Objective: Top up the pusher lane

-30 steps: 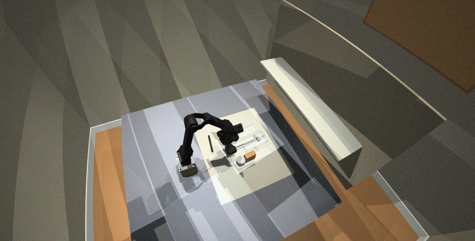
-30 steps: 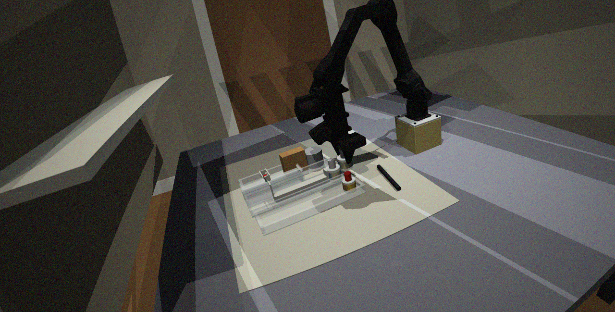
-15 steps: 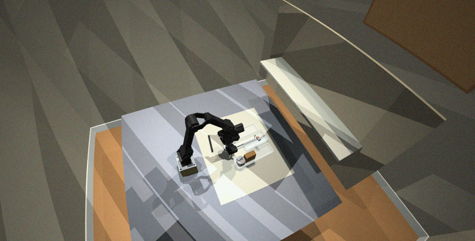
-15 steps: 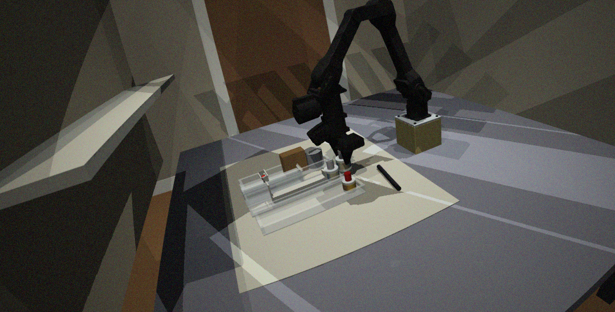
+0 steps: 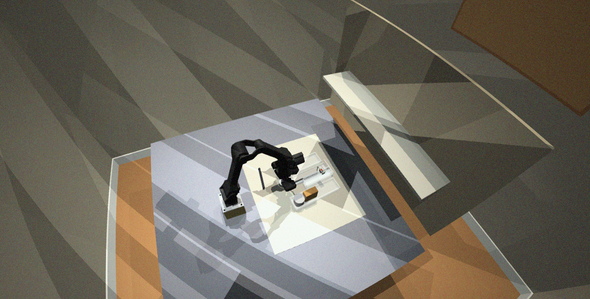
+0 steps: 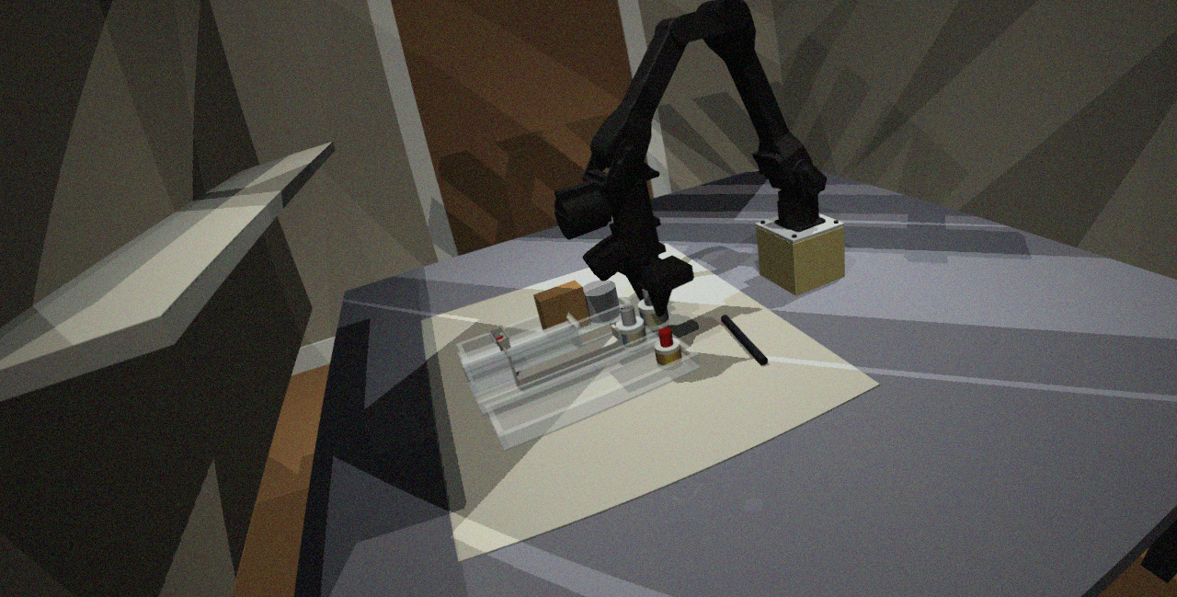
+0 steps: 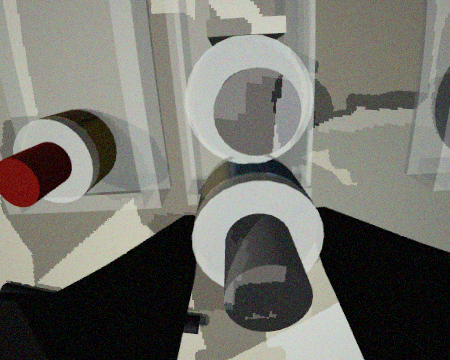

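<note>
My gripper tip is 90 mm short of the cream mat, 50 mm above it and 30 mm to the left of it. The rest, counted from my gripper tip: wide grey cylinder 130 mm to the right, 40 mm ahead, 20 mm below; then black rod 100 mm to the left, 90 mm behind, 40 mm below; then pusher plate 150 mm ahead, 30 mm to the right.
</note>
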